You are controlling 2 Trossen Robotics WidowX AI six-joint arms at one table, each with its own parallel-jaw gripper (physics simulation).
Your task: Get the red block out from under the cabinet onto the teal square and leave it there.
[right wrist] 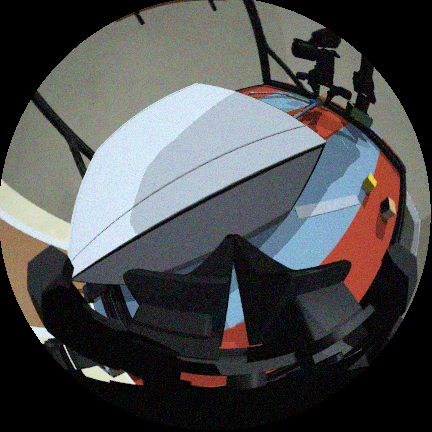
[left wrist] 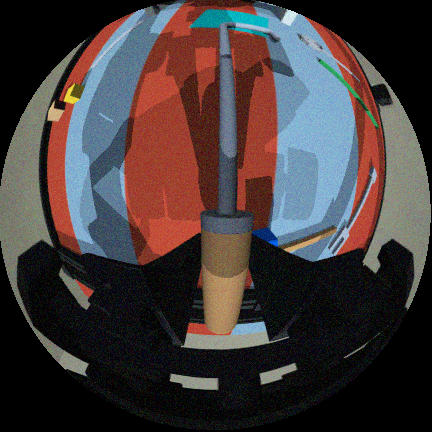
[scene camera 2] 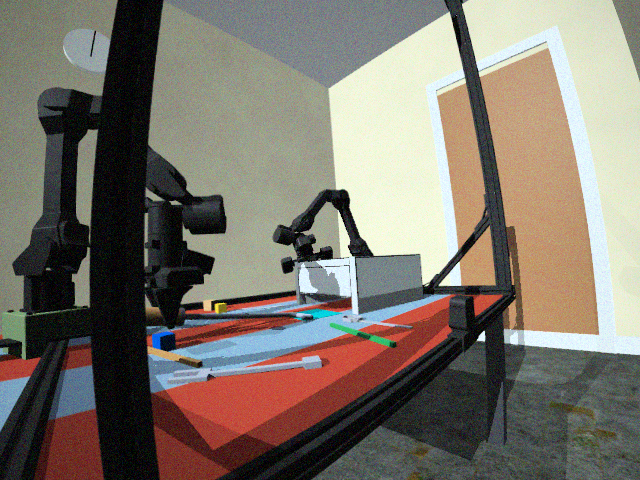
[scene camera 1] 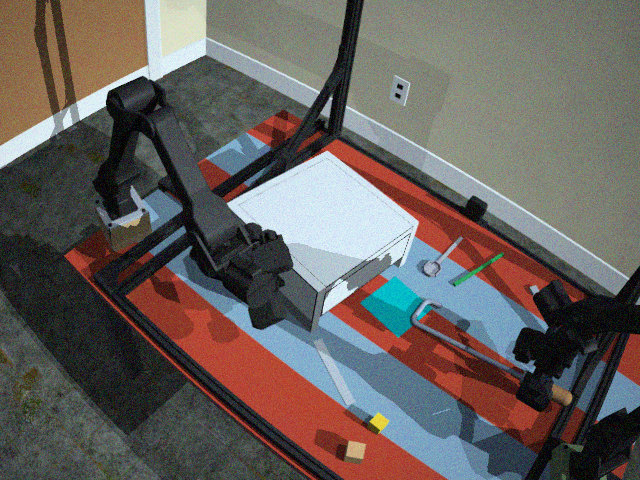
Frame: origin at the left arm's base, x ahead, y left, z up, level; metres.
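Seen in the pictures: left gripper, fingertip midpoint: [right wrist: 320,104] [left wrist: 223,238] [scene camera 2: 168,327]; right gripper, fingertip midpoint: [right wrist: 232,239] [scene camera 1: 282,284]; left arm's base at its link origin: [right wrist: 360,108] [scene camera 2: 48,309] [scene camera 1: 584,469]; right arm's base at its link origin: [scene camera 1: 120,206].
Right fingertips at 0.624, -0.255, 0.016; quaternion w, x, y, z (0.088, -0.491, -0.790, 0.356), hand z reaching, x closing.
Observation:
Offsets run from my right fingertips to a thing's top centre, as dx, dy, dz. "pt": to the spot under its first point.
The white cabinet @(-0.039, -0.153, +0.055) [scene camera 1: 320,206] [scene camera 2: 387,276] [right wrist: 190,150] stands with its open side facing the teal square @(pt -0.215, -0.065, -0.081) [scene camera 1: 390,307] [scene camera 2: 323,313] [left wrist: 212,20]. The red block does not show in any view. My left gripper [scene camera 1: 537,387] [scene camera 2: 170,319] [left wrist: 223,238] is shut on the wooden handle of a grey hook tool [scene camera 1: 467,348] [left wrist: 227,115], well away from the cabinet. The tool's bent end lies over one corner of the teal square; whether it touches the table is unclear. My right gripper [right wrist: 232,239] is shut and empty, beside the cabinet's side wall.
A ladle @(-0.320, -0.241, -0.073) [scene camera 1: 431,267] and a green stick @(-0.406, -0.225, -0.074) [scene camera 1: 478,268] lie beyond the square. A white strip @(-0.131, +0.111, -0.080) [scene camera 1: 334,372], a yellow block @(-0.230, +0.205, -0.056) [scene camera 1: 378,422] and a tan block @(-0.199, +0.272, -0.051) [scene camera 1: 355,451] lie on the near side. A blue block @(-0.550, +0.047, -0.056) [scene camera 2: 163,340] sits near the left gripper.

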